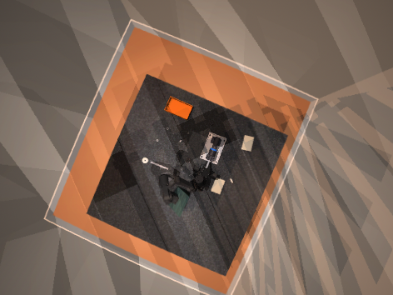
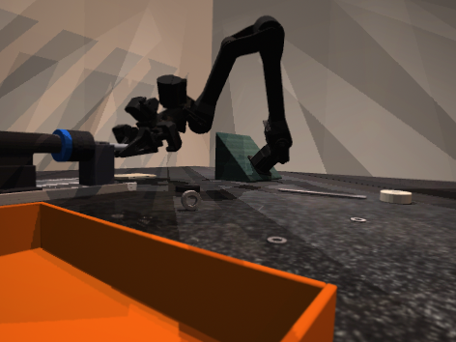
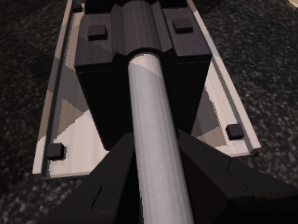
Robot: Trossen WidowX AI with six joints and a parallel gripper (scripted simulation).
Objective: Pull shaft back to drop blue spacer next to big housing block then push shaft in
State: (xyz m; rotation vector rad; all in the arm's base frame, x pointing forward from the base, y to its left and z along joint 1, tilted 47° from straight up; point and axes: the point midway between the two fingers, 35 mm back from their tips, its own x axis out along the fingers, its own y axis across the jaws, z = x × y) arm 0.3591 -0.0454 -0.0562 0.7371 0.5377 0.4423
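The blue spacer lies 11 cm ahead of my gripper tip, 2 cm to the left of it and 2 cm above it. From my gripper tip the other things lie so: orange tray 25 cm ahead, 44 cm to the left, 5 cm below; then grey shaft 4 cm ahead, 1 cm to the left, 2 cm above; then white disc 26 cm behind, 45 cm to the left, 5 cm below.
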